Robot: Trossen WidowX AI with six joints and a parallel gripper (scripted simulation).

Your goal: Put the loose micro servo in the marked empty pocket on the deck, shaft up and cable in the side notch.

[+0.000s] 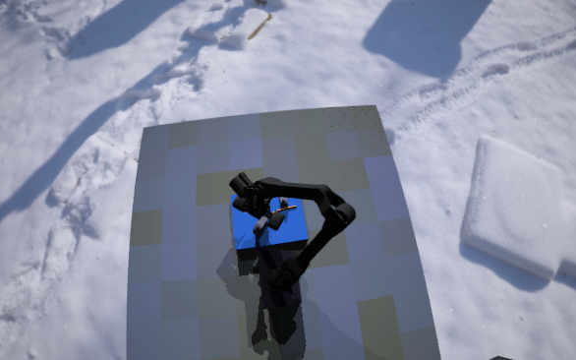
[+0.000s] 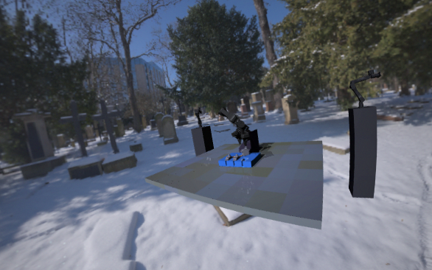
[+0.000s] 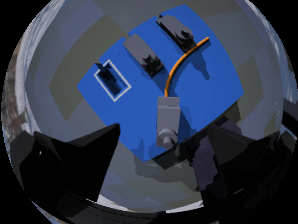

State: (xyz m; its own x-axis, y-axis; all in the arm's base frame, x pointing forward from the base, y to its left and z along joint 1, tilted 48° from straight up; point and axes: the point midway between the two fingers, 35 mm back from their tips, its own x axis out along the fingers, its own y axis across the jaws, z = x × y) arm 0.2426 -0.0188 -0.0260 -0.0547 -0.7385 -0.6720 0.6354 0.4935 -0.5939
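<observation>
My gripper tip is now 2 cm past the blue deck, 3 cm to the left of it and 12 cm above it.
</observation>
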